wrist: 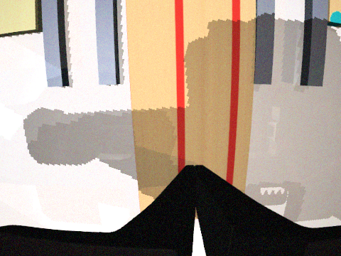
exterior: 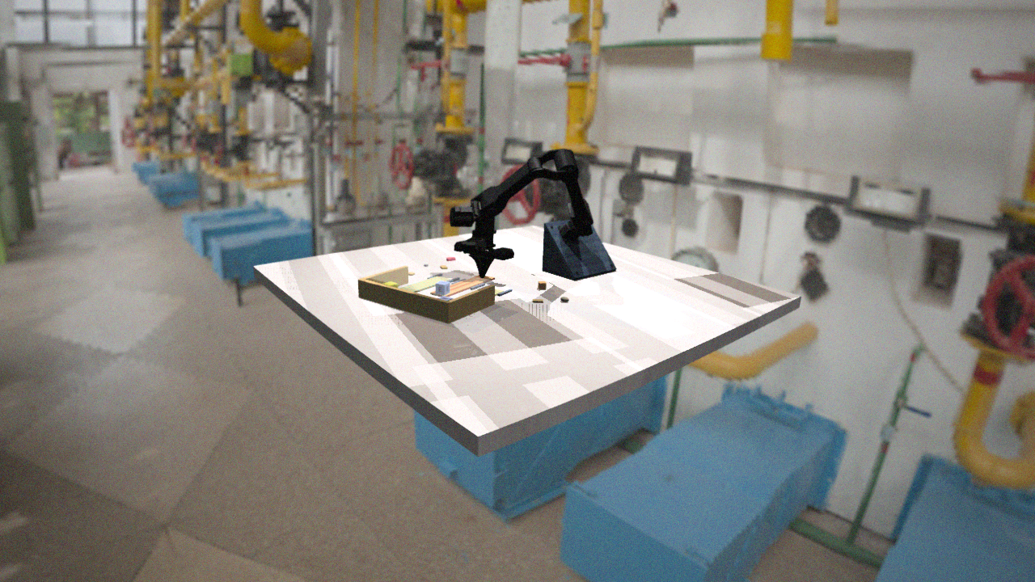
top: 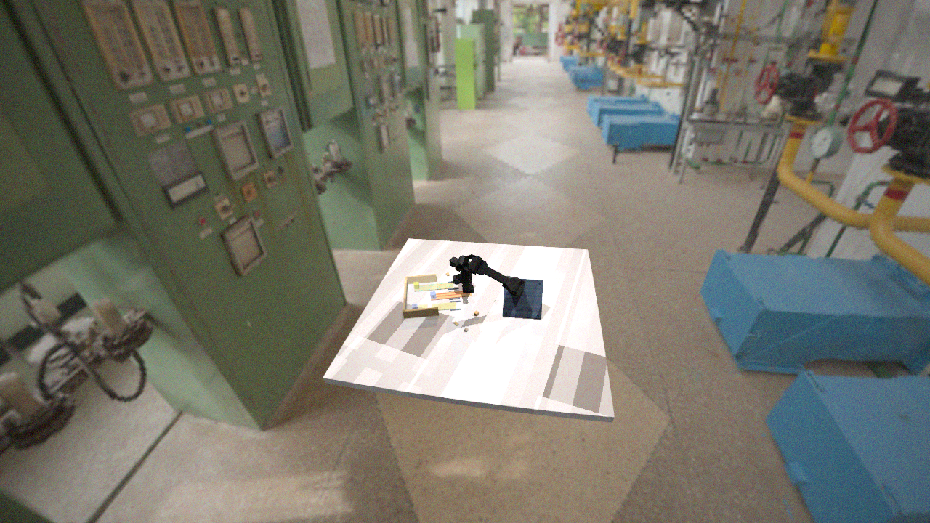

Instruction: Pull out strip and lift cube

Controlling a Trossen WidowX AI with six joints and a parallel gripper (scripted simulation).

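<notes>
The pale yellow strip lies 10 cm ahead of my gripper tip and 14 cm to the left of it.
</notes>
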